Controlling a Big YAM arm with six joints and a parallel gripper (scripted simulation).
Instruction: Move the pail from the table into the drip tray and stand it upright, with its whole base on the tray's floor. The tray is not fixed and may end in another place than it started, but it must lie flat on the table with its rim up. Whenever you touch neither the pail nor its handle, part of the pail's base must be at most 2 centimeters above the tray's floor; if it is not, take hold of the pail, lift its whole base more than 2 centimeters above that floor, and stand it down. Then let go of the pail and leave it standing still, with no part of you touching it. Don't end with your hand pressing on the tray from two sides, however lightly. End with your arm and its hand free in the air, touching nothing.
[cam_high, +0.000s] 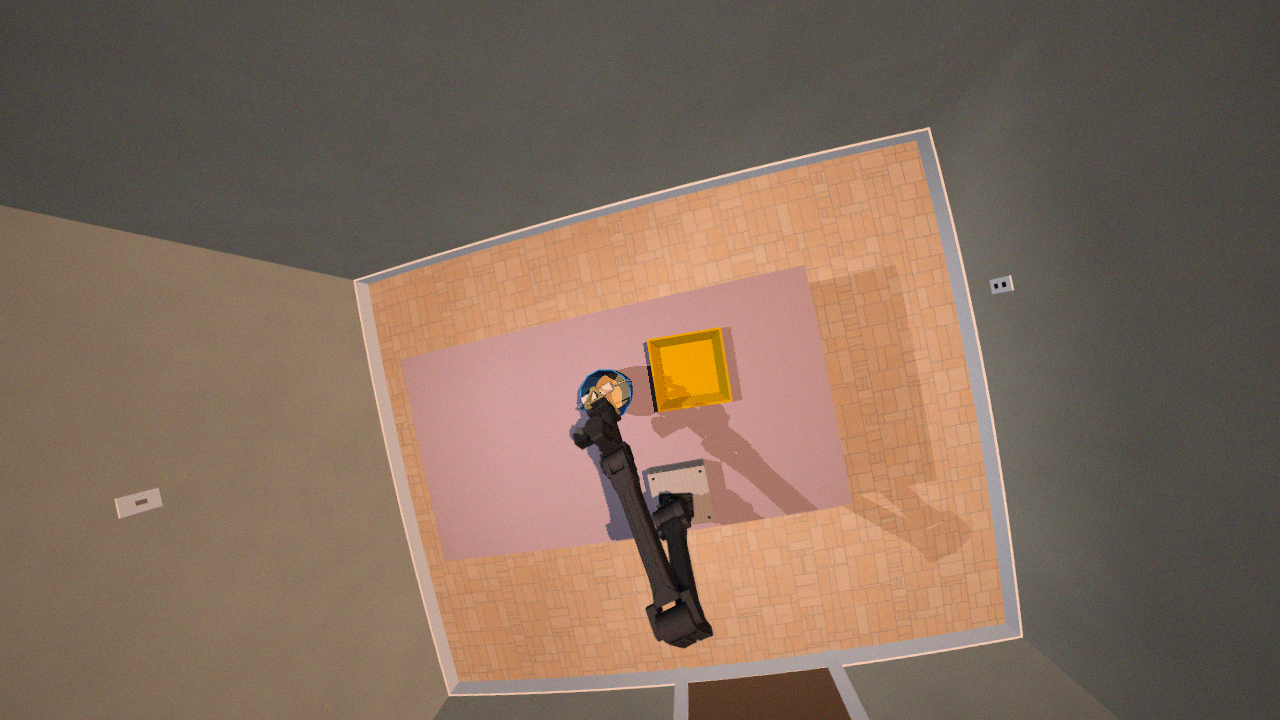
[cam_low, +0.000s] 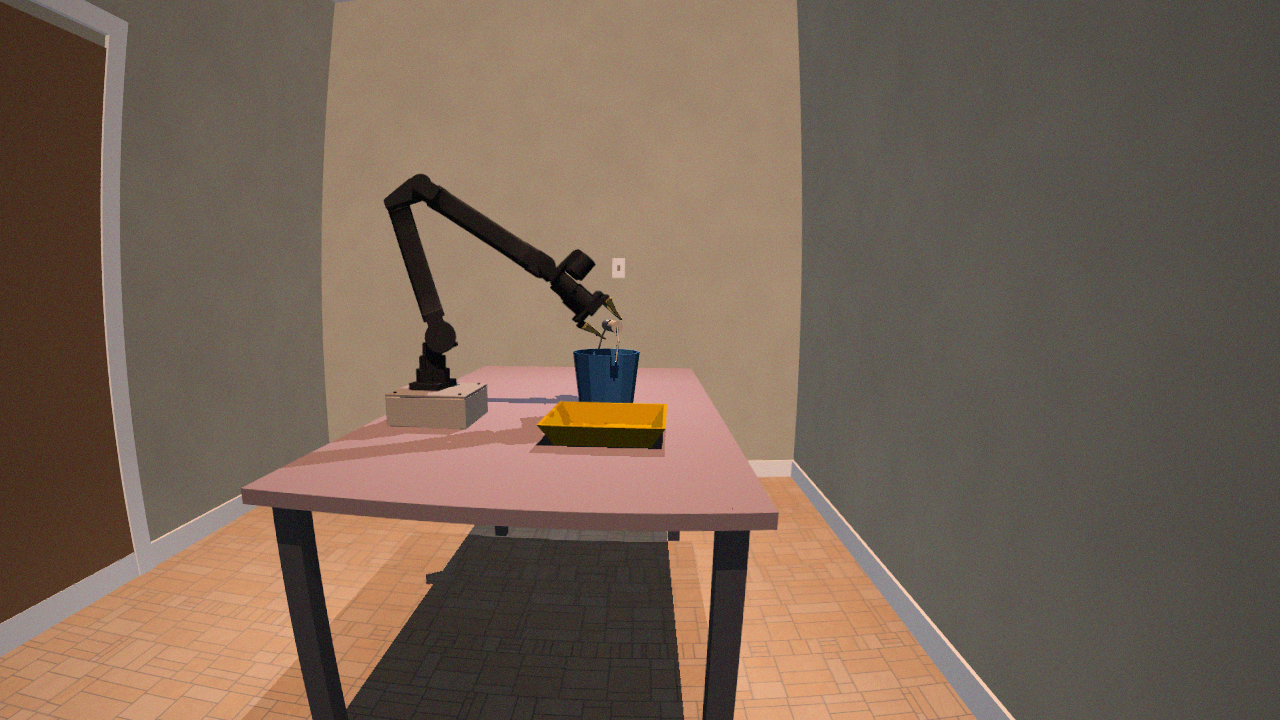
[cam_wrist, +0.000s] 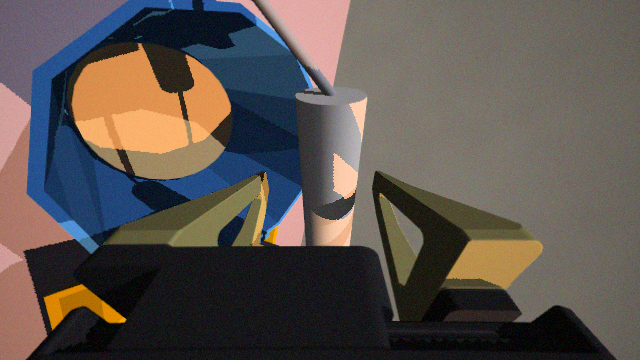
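The pail handle is 3 cm below my hand. From my hand the other things lie so: blue pail: 1 cm behind, 9 cm below; then yellow drip tray: 5 cm ahead, 29 cm to the right, 21 cm below.
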